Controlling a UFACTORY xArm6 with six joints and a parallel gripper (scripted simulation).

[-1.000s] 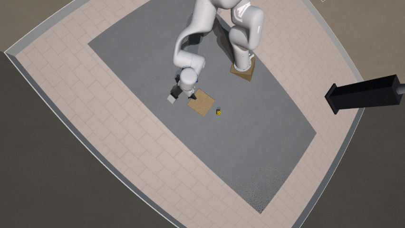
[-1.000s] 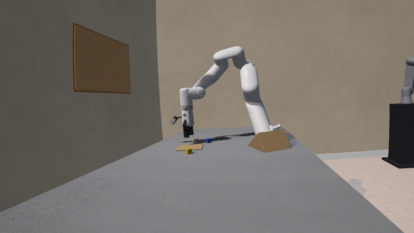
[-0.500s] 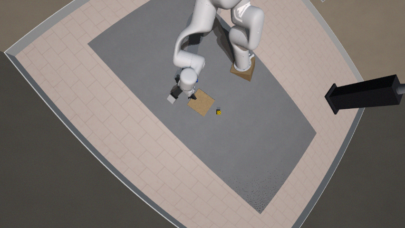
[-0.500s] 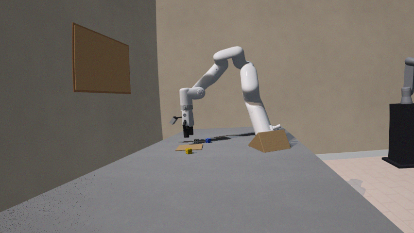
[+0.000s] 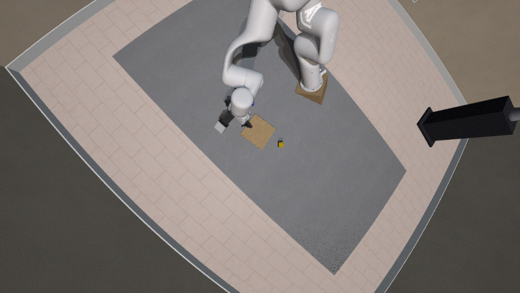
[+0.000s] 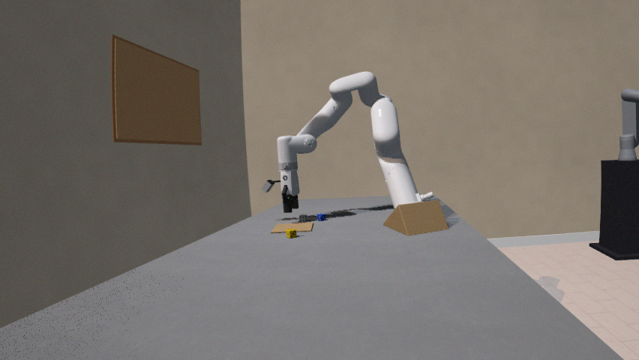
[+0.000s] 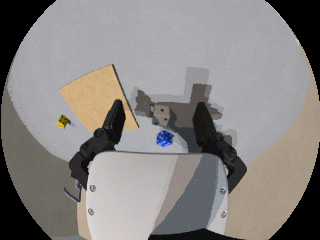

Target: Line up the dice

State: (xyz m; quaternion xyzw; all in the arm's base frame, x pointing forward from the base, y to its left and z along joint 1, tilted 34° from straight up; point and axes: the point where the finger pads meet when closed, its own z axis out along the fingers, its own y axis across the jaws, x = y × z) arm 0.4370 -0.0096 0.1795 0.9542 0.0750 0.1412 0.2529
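Right now the tan mat is 120 mm to the left of my hand, 50 mm below it and 50 mm behind it. The rest, counted from my hand: yellow die (250 mm to the left, 90 mm behind, 40 mm below); blue die (120 mm behind, 40 mm below, 20 mm to the right); white die (40 mm below, 40 mm behind, 10 mm to the right).
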